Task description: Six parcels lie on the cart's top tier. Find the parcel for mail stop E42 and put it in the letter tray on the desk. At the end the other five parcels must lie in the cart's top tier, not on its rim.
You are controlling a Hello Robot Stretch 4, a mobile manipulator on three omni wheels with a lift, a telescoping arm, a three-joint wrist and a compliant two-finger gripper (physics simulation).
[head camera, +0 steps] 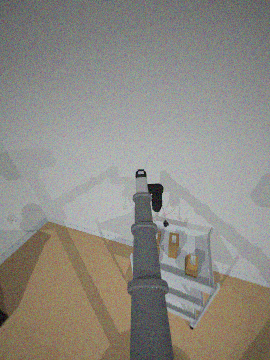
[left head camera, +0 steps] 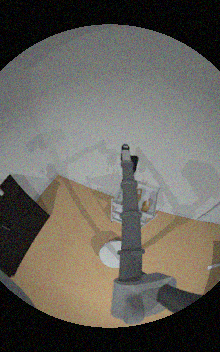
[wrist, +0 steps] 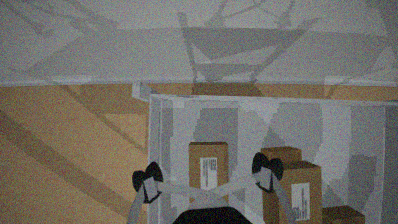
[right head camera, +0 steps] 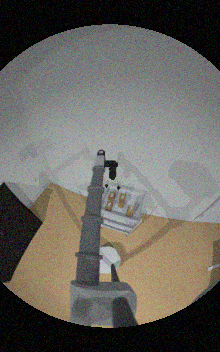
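Where they show: gripper, fingertip midpoint: [head camera: 156,224] [wrist: 207,170] [right head camera: 111,187]; robot's base at its link origin: [left head camera: 114,253] [right head camera: 104,258].
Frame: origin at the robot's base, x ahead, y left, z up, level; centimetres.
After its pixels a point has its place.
Observation:
My gripper [right head camera: 112,186] @(x 71.2, y -8.7, z 76.8 cm) [wrist: 207,170] @(x 71.2, y -8.7, z 76.8 cm) is open, its two fingertips wide apart above the white cart [head camera: 187,278] @(x 44.5, y -22.9, z 63.4 cm) [right head camera: 115,221] @(x 49.1, y -13.6, z 37.0 cm) [wrist: 154,150] @(x 74.8, y -1.2, z 67.3 cm). In the wrist view a brown parcel [wrist: 209,151] @(x 72.1, y -9.4, z 68.5 cm) with a white label stands between and below the fingertips, apart from them. To its right a larger labelled parcel [wrist: 312,185] @(x 63.9, y -21.0, z 73.7 cm) stands in front of another parcel [wrist: 280,151] @(x 68.5, y -19.7, z 68.7 cm), near the right fingertip. A lower parcel [wrist: 345,214] @(x 53.9, y -27.7, z 67.2 cm) shows at the bottom edge. The head view shows a labelled parcel [head camera: 173,252] @(x 56.5, y -17.5, z 68.7 cm) and another parcel [head camera: 192,271] @(x 45.8, y -25.4, z 68.5 cm) on the top tier. Label text is unreadable. The letter tray does not show.
The arm [head camera: 145,250] @(x 29.5, y 0.0, z 118.7 cm) [left head camera: 131,230] @(x 15.6, y 0.3, z 118.9 cm) [right head camera: 91,230] @(x 17.2, y -0.8, z 119.0 cm) reaches out over the floor and hides part of the cart. A wall stands behind the cart. A large dark panel [left head camera: 22,225] @(x 4.4, y 130.9, z 44.9 cm) [right head camera: 17,230] @(x 6.7, y 130.0, z 42.3 cm) stands at the left. A pale round shape [left head camera: 109,253] @(x 0.2, y 6.6, z 18.7 cm) [right head camera: 110,256] @(x 4.4, y -7.7, z 18.7 cm) lies beside the arm.

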